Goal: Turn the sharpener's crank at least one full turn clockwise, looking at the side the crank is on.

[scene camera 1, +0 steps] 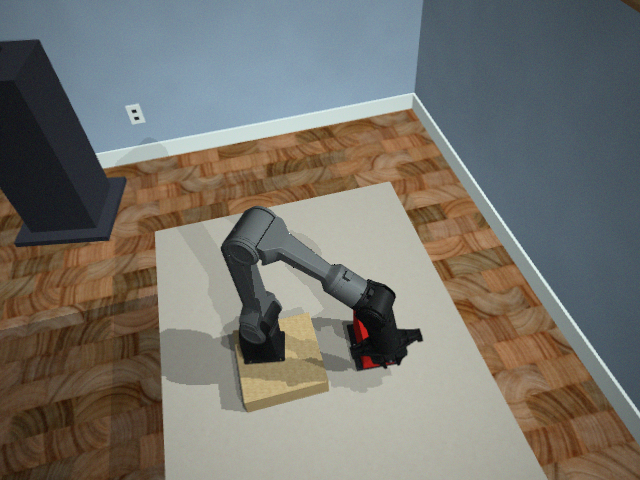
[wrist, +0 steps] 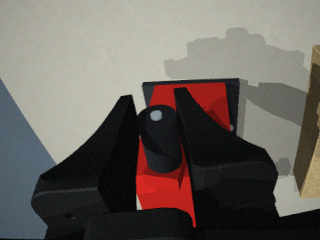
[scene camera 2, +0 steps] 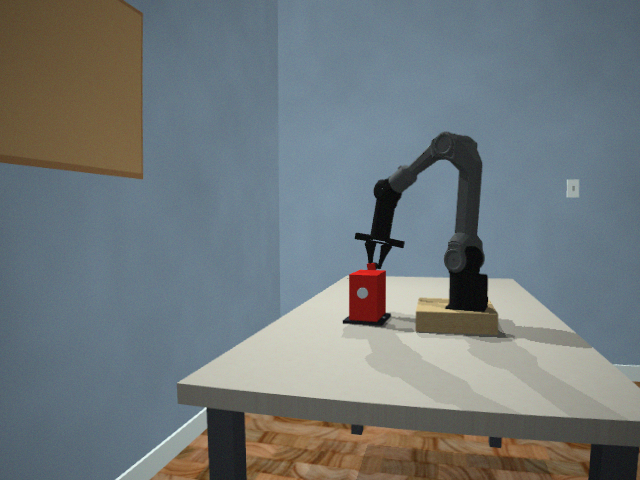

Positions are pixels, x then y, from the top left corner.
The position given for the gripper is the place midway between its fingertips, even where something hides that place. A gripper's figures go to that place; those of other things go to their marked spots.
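A dark crank knob (wrist: 161, 142) sits 130 mm from the lens, while the gripper (wrist: 155, 106) is 140 mm from the lens.
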